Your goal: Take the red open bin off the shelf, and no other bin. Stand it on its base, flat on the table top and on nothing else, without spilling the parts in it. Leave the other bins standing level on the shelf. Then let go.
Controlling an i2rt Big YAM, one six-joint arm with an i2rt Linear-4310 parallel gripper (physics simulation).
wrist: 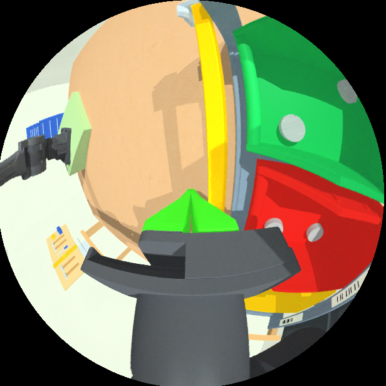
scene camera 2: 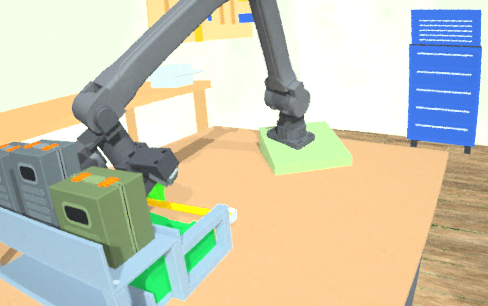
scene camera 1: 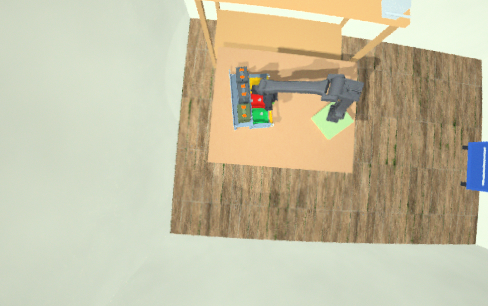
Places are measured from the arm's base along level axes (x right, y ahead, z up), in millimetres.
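Pixels of known places: gripper, fingertip midpoint: (scene camera 1: pixel 273 103); arm's base, origin of the base link: (scene camera 2: pixel 290 137) (scene camera 1: pixel 333 114).
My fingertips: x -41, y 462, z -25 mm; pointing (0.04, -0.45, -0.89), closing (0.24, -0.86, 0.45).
Note:
For each thing: its top centre in the pictures, then the offset to it from my fingertips. "spot": a spot on its surface instead. Level surfaces: height alone.
- red bin, middle of its top: (scene camera 1: pixel 254 99) dx -38, dy +143, dz +49 mm
- shelf, surface spot: (scene camera 2: pixel 142 252) spot: dx -226, dy +164, dz +70 mm
- green bin, middle of its top: (scene camera 2: pixel 156 225) (scene camera 1: pixel 257 115) dx -142, dy +95, dz +49 mm
- yellow bin, middle of its top: (scene camera 1: pixel 254 84) dx +69, dy +171, dz +49 mm
- yellow bar, middle of its top: (scene camera 2: pixel 145 198) dx -2, dy +38, dz +33 mm
- table top, its level: dz -32 mm
- olive case, middle of its top: (scene camera 2: pixel 94 178) (scene camera 1: pixel 244 111) dx -176, dy +187, dz +167 mm
The red bin (scene camera 1: pixel 257 101) (wrist: pixel 320 250) stands in the shelf (scene camera 1: pixel 255 126) (scene camera 2: pixel 142 252) between the green bin (scene camera 1: pixel 260 116) (scene camera 2: pixel 156 280) (wrist: pixel 305 107) and the yellow bin (scene camera 1: pixel 256 80) (wrist: pixel 287 302). Two round grey parts show inside it in the wrist view. A yellow bar (scene camera 2: pixel 185 207) (wrist: pixel 214 100) runs along the shelf's front. My gripper (scene camera 2: pixel 157 192) (wrist: pixel 190 193) is shut and empty, its green fingers close to this bar. In the wrist view they cover part of the bar, left of the red bin. Whether they touch it is unclear. The shelf stands on the table top (scene camera 1: pixel 285 150) (scene camera 2: pixel 325 225) (wrist: pixel 125 75).
An olive case (scene camera 1: pixel 244 113) (scene camera 2: pixel 102 215) and dark grey cases (scene camera 1: pixel 243 93) (scene camera 2: pixel 35 175) stand on the shelf behind the bins. My arm's base stands on a pale green block (scene camera 1: pixel 330 131) (scene camera 2: pixel 312 164) (wrist: pixel 80 135). A blue cabinet (scene camera 1: pixel 476 167) (scene camera 2: pixel 442 100) stands beyond the table.

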